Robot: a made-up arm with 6 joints.
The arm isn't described. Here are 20 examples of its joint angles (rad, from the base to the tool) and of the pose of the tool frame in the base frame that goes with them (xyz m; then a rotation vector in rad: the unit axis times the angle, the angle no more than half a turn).
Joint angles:
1: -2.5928 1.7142 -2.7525 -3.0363 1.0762 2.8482
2: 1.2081 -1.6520 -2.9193 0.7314 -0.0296 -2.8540
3: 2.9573 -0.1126 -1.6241 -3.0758 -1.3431 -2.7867
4: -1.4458 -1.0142 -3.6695 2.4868 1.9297 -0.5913
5: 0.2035 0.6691 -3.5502 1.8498 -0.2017 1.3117
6: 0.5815 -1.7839 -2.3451 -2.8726 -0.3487 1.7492
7: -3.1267 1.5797 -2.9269 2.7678 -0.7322 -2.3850
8: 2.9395 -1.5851 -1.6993 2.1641 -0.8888 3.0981
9: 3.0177 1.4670 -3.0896 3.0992 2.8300 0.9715
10: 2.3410 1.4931 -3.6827 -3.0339 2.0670 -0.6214
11: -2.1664 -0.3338 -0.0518 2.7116 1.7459 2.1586
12: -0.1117 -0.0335 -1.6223 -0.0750 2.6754 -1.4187
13: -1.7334 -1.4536 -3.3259 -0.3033 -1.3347 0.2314
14: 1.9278 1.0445 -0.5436 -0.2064 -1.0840 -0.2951
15: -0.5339 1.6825 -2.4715 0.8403 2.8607 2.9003
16: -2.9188 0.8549 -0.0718 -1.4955 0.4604 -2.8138
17: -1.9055 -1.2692 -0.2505 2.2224 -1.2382 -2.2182
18: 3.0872 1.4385 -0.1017 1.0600 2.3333 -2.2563
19: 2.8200 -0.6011 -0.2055 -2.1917 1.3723 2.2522
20: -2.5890 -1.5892 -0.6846 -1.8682 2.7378 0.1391
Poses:
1: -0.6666 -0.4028 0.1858 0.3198 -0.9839 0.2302
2: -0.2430 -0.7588 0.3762 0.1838 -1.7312 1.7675
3: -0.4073 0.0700 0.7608 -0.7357 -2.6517 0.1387
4: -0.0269 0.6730 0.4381 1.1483 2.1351 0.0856
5: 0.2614 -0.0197 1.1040 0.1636 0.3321 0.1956
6: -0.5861 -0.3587 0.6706 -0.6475 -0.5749 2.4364
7: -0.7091 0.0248 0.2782 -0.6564 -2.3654 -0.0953
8: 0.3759 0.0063 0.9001 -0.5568 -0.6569 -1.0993
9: -0.6354 0.0756 0.6013 -1.3325 0.8661 -1.8703
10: -0.3556 0.3816 0.8197 1.2566 0.0147 1.5245
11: -0.1447 -0.2780 0.2954 1.0193 -0.2649 0.2750
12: 0.4351 -0.0555 0.7266 -1.8579 -1.3530 0.9832
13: 0.1299 0.6268 0.2877 -1.6107 2.2970 -0.1165
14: -0.0935 0.1940 0.0422 -0.9692 -2.4017 -0.3859
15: 0.5104 -0.2327 0.1061 0.0785 -1.1122 -1.5496
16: 0.0840 -0.0014 0.1002 -1.9668 -1.9935 -1.3749
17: -0.1292 -0.1461 0.5672 0.5499 -2.1412 -0.2343
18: 0.1421 -0.0933 0.2559 1.1780 0.8613 -2.5187
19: -0.3279 0.1641 0.4028 -0.7171 -1.2137 -1.2964
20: -0.0105 0.0904 0.8167 -1.5827 -2.1510 -1.5247
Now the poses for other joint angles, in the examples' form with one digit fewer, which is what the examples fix.
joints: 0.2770 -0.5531 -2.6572 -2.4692 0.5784 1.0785
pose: -0.218 -0.056 1.200 -0.098 -0.748 1.961
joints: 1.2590 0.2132 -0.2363 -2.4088 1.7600 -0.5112
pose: 0.141 0.247 0.179 -0.665 1.191 0.023
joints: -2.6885 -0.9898 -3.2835 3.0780 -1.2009 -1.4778
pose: 0.507 0.254 0.774 -0.106 -0.029 2.090
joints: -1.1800 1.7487 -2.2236 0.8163 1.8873 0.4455
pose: 0.251 -0.433 -0.079 -0.875 1.442 1.001
